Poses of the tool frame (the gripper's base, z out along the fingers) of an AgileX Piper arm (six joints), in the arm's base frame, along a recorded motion.
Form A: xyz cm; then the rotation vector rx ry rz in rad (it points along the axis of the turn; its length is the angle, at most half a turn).
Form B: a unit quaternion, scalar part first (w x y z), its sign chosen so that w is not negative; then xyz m. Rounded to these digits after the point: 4 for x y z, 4 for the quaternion.
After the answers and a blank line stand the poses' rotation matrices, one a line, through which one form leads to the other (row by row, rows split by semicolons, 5 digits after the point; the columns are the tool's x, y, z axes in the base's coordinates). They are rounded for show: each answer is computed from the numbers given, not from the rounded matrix.
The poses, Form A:
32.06 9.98 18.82 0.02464 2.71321 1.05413
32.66 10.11 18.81 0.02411 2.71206 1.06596
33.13 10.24 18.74 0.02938 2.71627 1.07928
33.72 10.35 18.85 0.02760 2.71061 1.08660
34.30 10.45 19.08 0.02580 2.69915 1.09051
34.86 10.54 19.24 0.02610 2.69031 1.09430
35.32 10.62 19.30 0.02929 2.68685 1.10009
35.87 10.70 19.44 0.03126 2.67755 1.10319
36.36 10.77 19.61 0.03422 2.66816 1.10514
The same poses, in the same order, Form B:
0.1151 0.0084 0.9259 0.3597 0.3206 0.0998 0.1882
0.1135 0.0082 0.9246 0.3634 0.3266 0.1011 0.1881
0.1091 0.0100 0.9237 0.3670 0.3313 0.1024 0.1874
0.1104 0.0094 0.9225 0.3698 0.3372 0.1035 0.1885
0.1149 0.0088 0.9210 0.3721 0.3430 0.1045 0.1908
0.1183 0.0089 0.9198 0.3741 0.3486 0.1054 0.1924
0.1188 0.0100 0.9188 0.3762 0.3532 0.1062 0.1930
0.1224 0.0107 0.9176 0.3781 0.3587 0.1070 0.1944
0.1264 0.0118 0.9164 0.3796 0.3636 0.1077 0.1961

-0.97337 -0.06723 0.21918; 0.09838 0.74105 0.66420; -0.20708 0.66807 -0.71470
-0.97411 -0.06729 0.21585; 0.09769 0.73571 0.67022; -0.20390 0.67395 -0.71008
-0.97600 -0.06162 0.20887; 0.09854 0.73037 0.67591; -0.19420 0.68027 -0.70677
-0.97546 -0.06429 0.21056; 0.09895 0.72632 0.68019; -0.19666 0.68434 -0.70214
-0.97343 -0.06931 0.21824; 0.10174 0.72292 0.68340; -0.20514 0.68745 -0.69666
-0.97186 -0.07209 0.22426; 0.10492 0.71991 0.68609; -0.21091 0.69031 -0.69209
-0.97159 -0.07096 0.22580; 0.10777 0.71674 0.68896; -0.21073 0.69372 -0.68873
-0.96978 -0.07293 0.23281; 0.11224 0.71391 0.69118; -0.21661 0.69643 -0.68416
-0.96779 -0.07439 0.24053; 0.11747 0.71157 0.69273; -0.22269 0.69867 -0.67991

